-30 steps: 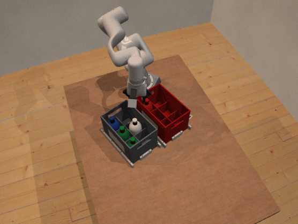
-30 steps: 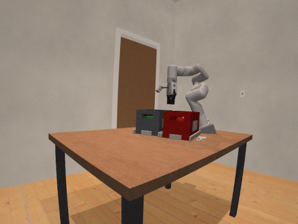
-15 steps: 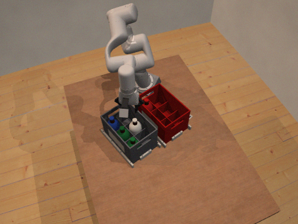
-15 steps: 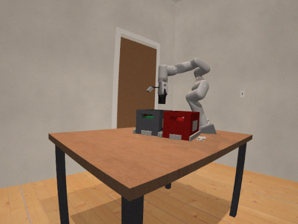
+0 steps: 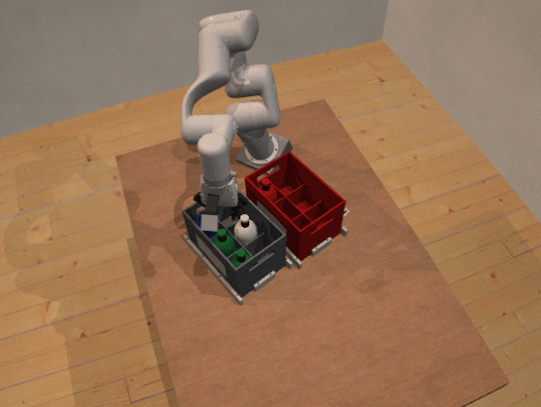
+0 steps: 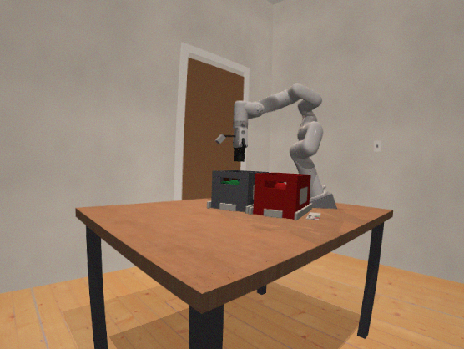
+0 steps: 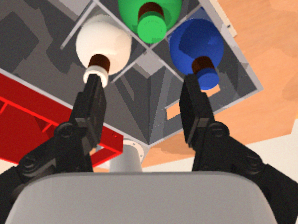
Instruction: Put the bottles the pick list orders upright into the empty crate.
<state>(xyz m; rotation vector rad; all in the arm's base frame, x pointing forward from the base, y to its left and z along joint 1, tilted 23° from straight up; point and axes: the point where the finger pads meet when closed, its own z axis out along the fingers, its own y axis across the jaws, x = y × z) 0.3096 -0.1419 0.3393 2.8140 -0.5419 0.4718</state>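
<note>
Right now the green bottle is 10 mm ahead of my hand, 10 mm to the right of it and 150 mm below it. Round my hand: white bottle: 20 mm behind, 70 mm to the left, 150 mm below; blue bottle: 70 mm behind, 50 mm to the right, 150 mm below; grey crate: 30 mm to the left, 160 mm below.
</note>
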